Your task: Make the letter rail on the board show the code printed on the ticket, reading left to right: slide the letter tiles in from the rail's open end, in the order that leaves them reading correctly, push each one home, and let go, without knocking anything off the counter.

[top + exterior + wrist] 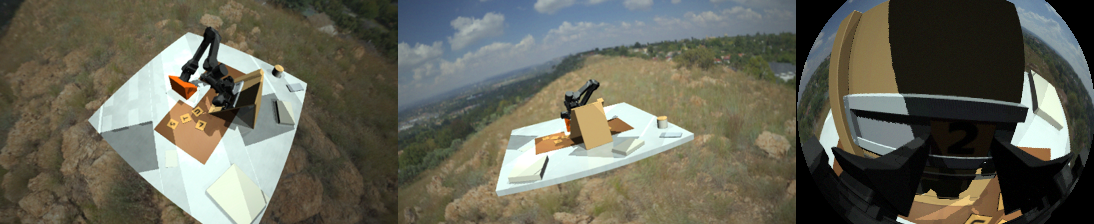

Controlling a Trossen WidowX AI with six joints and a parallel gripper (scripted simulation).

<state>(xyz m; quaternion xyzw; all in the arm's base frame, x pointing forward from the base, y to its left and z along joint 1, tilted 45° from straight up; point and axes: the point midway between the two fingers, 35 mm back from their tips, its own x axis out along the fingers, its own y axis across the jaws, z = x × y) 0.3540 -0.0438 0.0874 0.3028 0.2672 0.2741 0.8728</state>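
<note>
The ticket lies 80 mm below my gripper tip, 80 mm behind it and 60 mm to the left of it. The rest, counted from my gripper tip: cream block 310 mm ahead, 290 mm to the left, 140 mm below; brown mat 170 mm behind, 160 mm below, 10 mm to the right; pale card 450 mm to the right, 150 mm below, 50 mm behind.
</note>
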